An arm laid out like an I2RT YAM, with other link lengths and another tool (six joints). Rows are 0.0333 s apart.
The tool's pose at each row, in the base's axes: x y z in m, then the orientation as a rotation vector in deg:
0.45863 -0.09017 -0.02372 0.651 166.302 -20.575
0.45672 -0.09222 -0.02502 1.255 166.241 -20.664
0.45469 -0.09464 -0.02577 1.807 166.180 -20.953
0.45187 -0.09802 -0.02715 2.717 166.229 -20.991
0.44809 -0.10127 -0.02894 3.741 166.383 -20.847
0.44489 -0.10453 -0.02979 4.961 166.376 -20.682
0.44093 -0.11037 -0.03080 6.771 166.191 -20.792
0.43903 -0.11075 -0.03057 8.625 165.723 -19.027
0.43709 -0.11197 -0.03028 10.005 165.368 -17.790
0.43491 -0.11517 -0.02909 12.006 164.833 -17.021
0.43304 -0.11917 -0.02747 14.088 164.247 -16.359
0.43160 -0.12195 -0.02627 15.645 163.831 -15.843
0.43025 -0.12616 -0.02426 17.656 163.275 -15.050
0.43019 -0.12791 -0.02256 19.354 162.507 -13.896
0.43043 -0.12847 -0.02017 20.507 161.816 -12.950
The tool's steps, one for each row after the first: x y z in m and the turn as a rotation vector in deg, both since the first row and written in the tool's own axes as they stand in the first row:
0.00218 -0.00174 0.00132 0.109 0.003 0.404
0.00437 -0.00398 0.00218 0.349 0.026 0.756
0.00748 -0.00702 0.00371 0.437 0.165 1.355
0.01162 -0.00987 0.00538 0.403 0.403 2.033
0.01499 -0.01294 0.00630 0.383 0.509 2.863
0.01918 -0.01850 0.00782 0.605 0.547 4.083
0.02100 -0.01899 0.00729 -0.407 0.132 5.542
0.02285 -0.02031 0.00690 -1.111 -0.154 6.624
0.02479 -0.02377 0.00608 -1.443 -0.462 8.107
0.02634 -0.02811 0.00512 -1.693 -0.773 9.646
0.02754 -0.03114 0.00435 -1.897 -0.967 10.798
0.02851 -0.03575 0.00317 -2.246 -1.223 12.303
0.02823 -0.03786 0.00198 -2.854 -1.747 13.674
0.02750 -0.03897 -0.00010 -3.369 -2.266 14.655

